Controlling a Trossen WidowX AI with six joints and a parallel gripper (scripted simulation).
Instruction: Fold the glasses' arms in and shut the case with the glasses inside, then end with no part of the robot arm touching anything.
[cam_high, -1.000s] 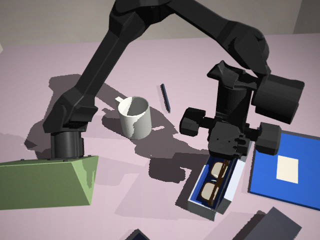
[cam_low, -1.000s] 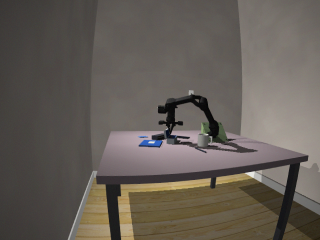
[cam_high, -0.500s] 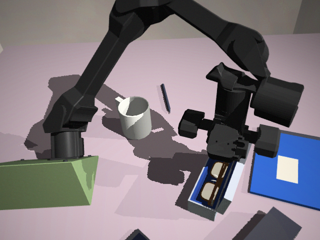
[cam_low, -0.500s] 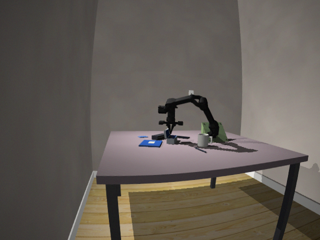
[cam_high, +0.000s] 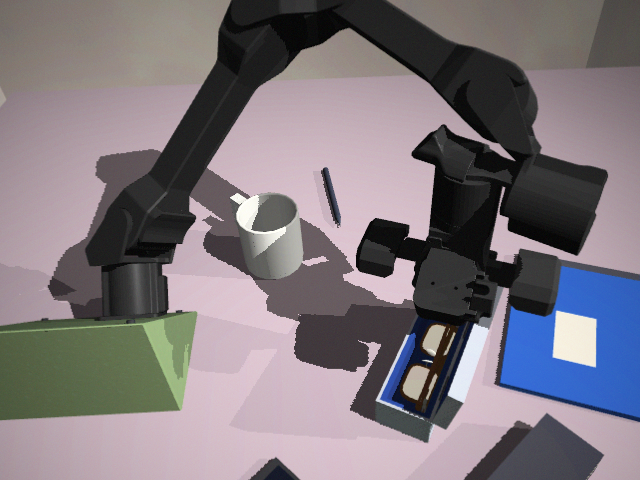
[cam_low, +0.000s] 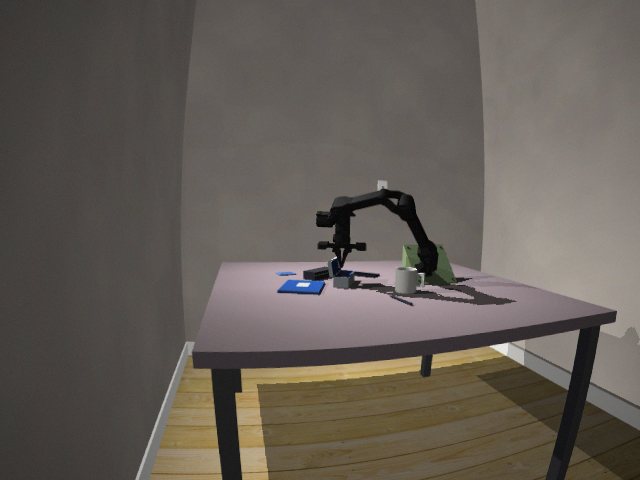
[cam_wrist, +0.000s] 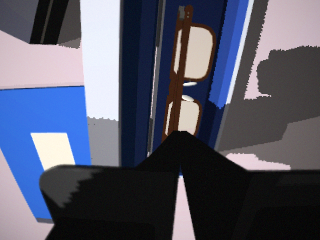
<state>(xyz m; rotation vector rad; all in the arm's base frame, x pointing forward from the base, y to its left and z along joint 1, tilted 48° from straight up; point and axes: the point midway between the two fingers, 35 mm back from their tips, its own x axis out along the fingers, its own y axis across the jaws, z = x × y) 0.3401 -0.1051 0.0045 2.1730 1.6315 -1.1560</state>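
The glasses case lid is 40 mm to the right of my hand, 30 mm below it and 20 mm ahead of it. Round my hand: dark grey box 180 mm to the right, 80 mm below, 30 mm ahead; then white mug 190 mm to the left, 190 mm behind, 70 mm below; then glasses case 60 mm below, 30 mm to the right.
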